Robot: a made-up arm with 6 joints. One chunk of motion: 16 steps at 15 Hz.
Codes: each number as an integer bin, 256 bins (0 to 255) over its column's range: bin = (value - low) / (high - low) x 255, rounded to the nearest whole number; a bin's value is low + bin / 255 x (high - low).
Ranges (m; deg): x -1.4..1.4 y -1.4..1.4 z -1.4..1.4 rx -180..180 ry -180..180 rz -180..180
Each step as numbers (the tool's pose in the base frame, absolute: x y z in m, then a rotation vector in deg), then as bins.
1 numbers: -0.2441 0.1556 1.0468 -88.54 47.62 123.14
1 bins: 105 142 223 65 161 215
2 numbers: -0.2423 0.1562 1.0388 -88.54 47.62 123.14
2 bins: 105 142 222 65 161 215
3 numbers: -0.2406 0.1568 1.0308 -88.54 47.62 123.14
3 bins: 106 142 221 65 161 215
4 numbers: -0.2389 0.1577 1.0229 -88.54 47.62 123.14
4 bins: 106 142 221 65 161 215
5 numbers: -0.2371 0.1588 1.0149 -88.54 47.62 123.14
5 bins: 106 142 220 65 161 215
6 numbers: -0.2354 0.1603 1.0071 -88.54 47.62 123.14
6 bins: 106 142 219 65 161 215
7 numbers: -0.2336 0.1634 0.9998 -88.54 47.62 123.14
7 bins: 106 142 219 65 161 215
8 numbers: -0.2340 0.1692 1.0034 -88.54 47.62 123.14
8 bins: 106 143 219 65 161 215
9 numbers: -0.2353 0.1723 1.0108 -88.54 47.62 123.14
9 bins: 106 143 220 65 161 215
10 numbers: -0.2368 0.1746 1.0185 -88.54 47.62 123.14
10 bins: 106 143 220 65 161 215
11 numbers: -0.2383 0.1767 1.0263 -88.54 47.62 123.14
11 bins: 106 144 221 65 161 215
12 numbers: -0.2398 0.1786 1.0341 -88.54 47.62 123.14
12 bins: 106 144 222 65 161 215
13 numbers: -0.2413 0.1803 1.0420 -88.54 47.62 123.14
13 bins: 106 144 222 65 161 215
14 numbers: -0.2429 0.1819 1.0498 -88.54 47.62 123.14
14 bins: 105 144 223 65 161 215
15 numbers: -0.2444 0.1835 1.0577 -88.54 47.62 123.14
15 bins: 105 144 224 65 161 215
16 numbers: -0.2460 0.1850 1.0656 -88.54 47.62 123.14
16 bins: 105 144 225 65 161 215
